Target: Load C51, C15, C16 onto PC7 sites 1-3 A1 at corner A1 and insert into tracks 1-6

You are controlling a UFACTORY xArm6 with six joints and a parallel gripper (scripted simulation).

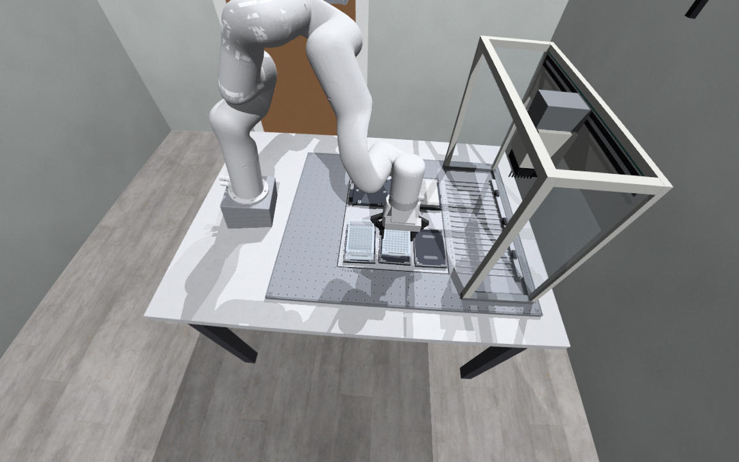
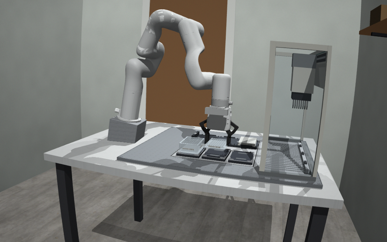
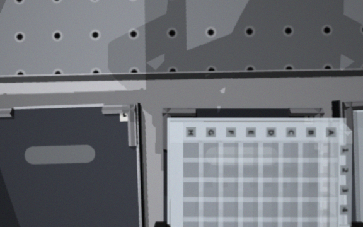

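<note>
Now: hand 6 cm above the nest S2. The rest, counted from my hand: front post (20 cm ahead, 18 cm above, 16 cm to the right); nest S3 (11 cm ahead, 6 cm below); dark carrier PC7 (23 cm to the left, 5 cm below).
</note>
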